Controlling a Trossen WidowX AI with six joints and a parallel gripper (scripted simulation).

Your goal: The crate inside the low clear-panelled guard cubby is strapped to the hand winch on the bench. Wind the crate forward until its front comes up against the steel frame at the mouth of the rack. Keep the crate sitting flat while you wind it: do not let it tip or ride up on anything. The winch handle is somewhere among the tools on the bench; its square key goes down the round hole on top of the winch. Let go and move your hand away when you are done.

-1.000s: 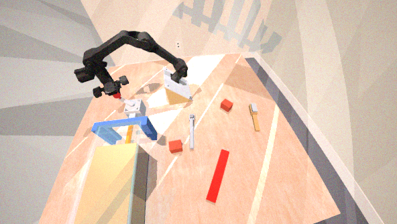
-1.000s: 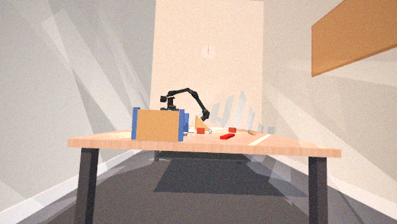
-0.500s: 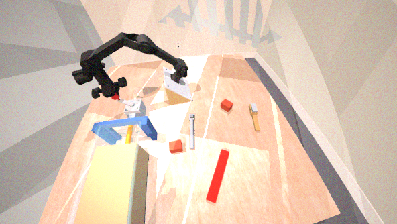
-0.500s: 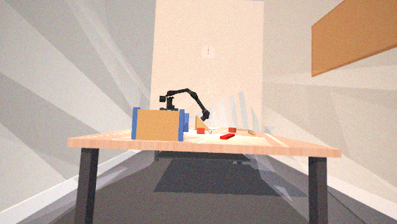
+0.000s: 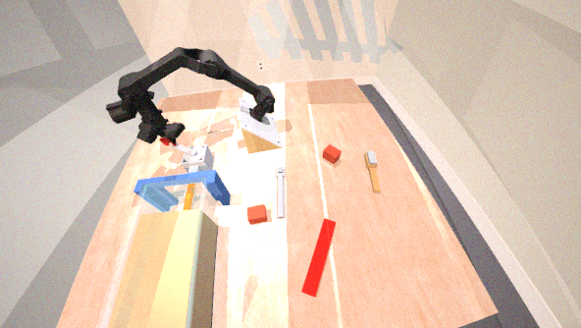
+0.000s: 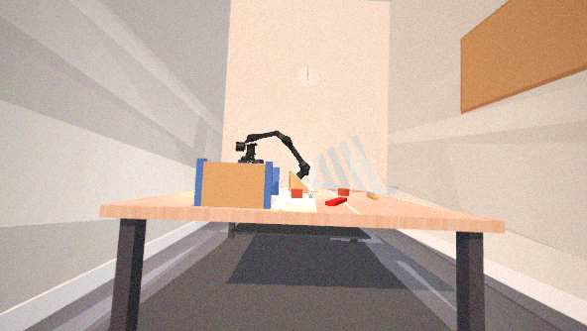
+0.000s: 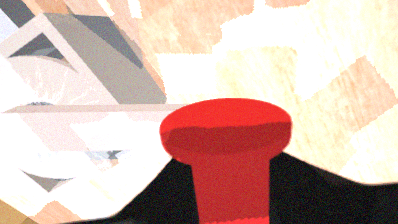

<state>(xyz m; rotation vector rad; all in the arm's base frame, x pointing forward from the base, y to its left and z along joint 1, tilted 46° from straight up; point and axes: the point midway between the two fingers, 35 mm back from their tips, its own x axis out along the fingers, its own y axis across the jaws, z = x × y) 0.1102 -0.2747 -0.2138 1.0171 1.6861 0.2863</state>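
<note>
The red grip is 20 mm above my gripper tip. Also, from my gripper tip: blue steel frame: 220 mm ahead, 70 mm to the left, 10 mm below; then grey winch: 80 mm to the left, 80 mm below, 40 mm ahead; then grey crank arm: 30 mm to the left, 20 mm ahead, 10 mm below.
</note>
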